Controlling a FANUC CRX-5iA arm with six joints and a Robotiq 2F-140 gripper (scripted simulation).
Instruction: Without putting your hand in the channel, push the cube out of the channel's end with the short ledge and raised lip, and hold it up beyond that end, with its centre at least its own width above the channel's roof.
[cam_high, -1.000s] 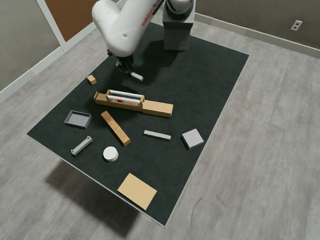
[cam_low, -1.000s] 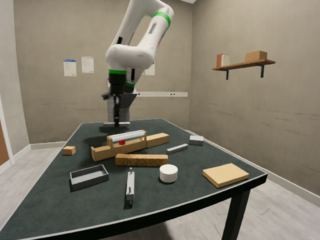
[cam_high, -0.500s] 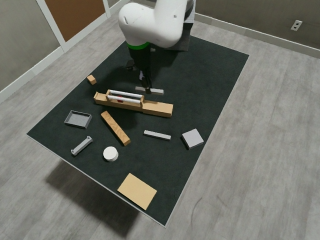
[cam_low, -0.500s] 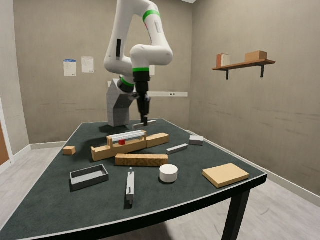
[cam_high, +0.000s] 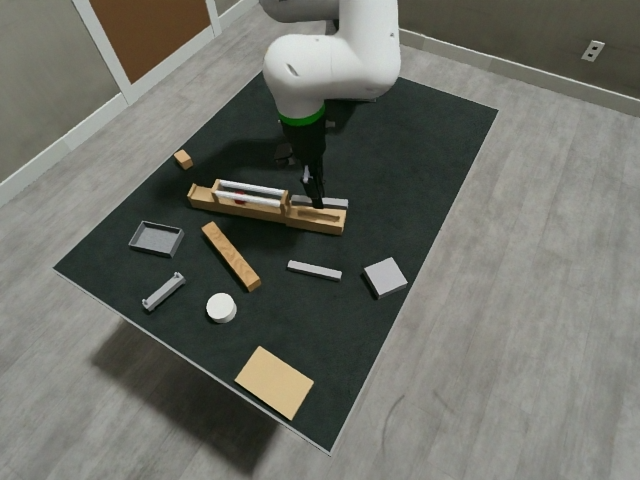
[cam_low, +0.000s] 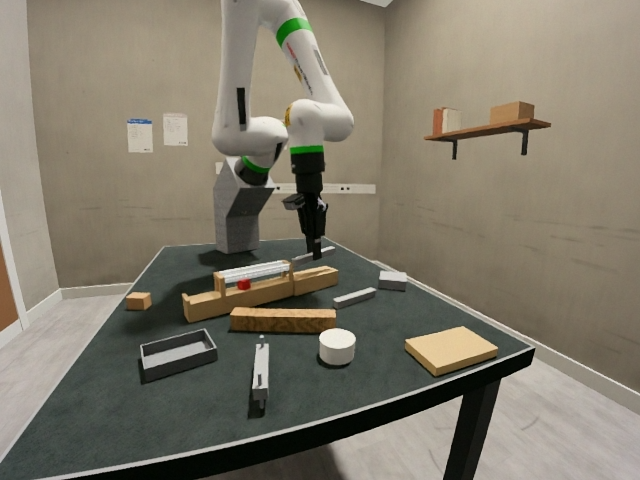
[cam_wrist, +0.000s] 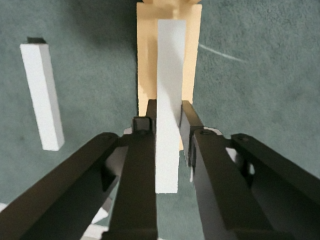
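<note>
Right now my hand is 13 cm short of the grey stick, 9 cm to the right of it and 11 cm above it. The rest, counted from my hand: grey square block 4 cm ahead, 25 cm to the left, 11 cm below; red cube 10 cm ahead, 20 cm to the right, 6 cm below; wooden beam 23 cm ahead, 12 cm to the right, 10 cm below.
</note>
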